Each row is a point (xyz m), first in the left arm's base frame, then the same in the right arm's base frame.
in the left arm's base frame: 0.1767 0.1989 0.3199
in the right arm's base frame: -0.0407 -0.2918 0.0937
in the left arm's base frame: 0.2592 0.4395 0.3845
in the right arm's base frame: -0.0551 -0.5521 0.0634
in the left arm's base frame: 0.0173 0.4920 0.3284
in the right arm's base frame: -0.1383 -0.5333 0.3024
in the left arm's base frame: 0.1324 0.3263 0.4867
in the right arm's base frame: -0.2074 -0.4261 0.0799
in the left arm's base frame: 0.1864 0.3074 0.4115
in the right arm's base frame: -0.1147 -0.4111 0.0699
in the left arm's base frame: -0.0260 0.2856 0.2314
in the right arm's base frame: -0.0761 -0.3111 0.3278
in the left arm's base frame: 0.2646 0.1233 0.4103
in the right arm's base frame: -0.0686 -0.2545 -0.0457
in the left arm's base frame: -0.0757 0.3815 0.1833
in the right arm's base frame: -0.0638 -0.3835 0.4204
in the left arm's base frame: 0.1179 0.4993 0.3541
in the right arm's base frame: -0.1062 -0.5693 0.2102
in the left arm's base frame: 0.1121 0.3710 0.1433
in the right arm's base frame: 0.0708 -0.4153 0.2869
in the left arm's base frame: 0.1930 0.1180 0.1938
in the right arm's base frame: 0.0758 -0.2007 0.1224
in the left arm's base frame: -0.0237 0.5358 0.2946
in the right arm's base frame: -0.1325 -0.5600 0.3656
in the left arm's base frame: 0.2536 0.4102 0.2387
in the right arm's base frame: 0.0655 -0.5020 0.1349
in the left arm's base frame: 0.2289 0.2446 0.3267
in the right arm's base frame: -0.0192 -0.3497 0.0613
